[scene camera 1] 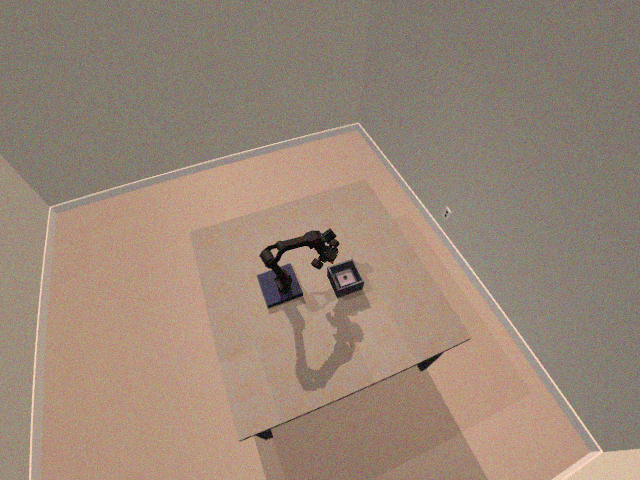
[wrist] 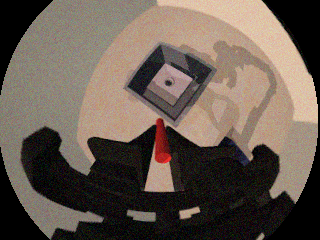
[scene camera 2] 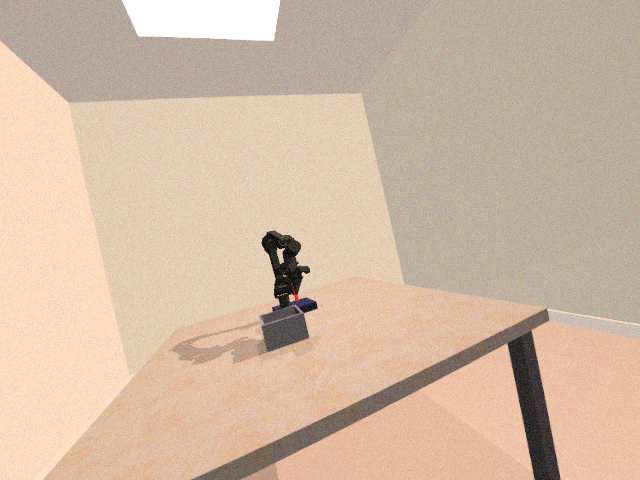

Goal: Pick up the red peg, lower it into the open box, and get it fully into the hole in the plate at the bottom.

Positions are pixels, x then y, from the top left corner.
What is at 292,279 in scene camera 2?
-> My gripper.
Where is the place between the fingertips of my gripper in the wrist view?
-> At 160,128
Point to a plate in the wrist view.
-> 169,84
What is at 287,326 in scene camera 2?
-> A grey box.
